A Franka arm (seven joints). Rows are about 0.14 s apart.
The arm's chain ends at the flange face. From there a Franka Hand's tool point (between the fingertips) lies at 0.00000 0.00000 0.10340 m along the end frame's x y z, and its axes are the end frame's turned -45 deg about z.
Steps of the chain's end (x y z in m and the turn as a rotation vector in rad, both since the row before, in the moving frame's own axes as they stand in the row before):
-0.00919 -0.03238 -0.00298 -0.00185 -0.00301 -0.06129
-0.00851 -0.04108 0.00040 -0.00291 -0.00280 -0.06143
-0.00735 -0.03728 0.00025 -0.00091 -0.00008 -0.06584
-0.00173 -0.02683 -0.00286 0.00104 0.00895 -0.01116
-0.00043 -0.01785 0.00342 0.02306 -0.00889 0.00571
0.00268 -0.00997 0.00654 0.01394 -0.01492 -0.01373
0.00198 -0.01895 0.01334 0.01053 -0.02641 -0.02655
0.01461 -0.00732 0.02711 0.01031 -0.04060 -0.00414
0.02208 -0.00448 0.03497 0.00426 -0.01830 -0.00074
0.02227 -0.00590 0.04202 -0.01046 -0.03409 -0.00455
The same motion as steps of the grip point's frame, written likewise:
0.01604 -0.02947 -0.00298 0.00082 -0.00344 -0.06129
0.02261 -0.03504 0.00040 -0.00008 -0.00404 -0.06143
0.02109 -0.03150 0.00025 -0.00059 -0.00070 -0.06584
0.01848 -0.01962 -0.00286 -0.00559 0.00706 -0.01116
0.01336 -0.01526 0.00339 0.02259 0.01002 0.00571
0.00886 -0.00726 0.00652 0.02041 -0.00069 -0.01373
0.01360 -0.01468 0.01330 0.02612 -0.01123 -0.02655
0.01329 0.00144 0.02702 0.03600 -0.02142 -0.00414
0.01775 0.01080 0.03495 0.01595 -0.00993 -0.00074
0.01666 0.00986 0.04195 0.01671 -0.03150 -0.00455

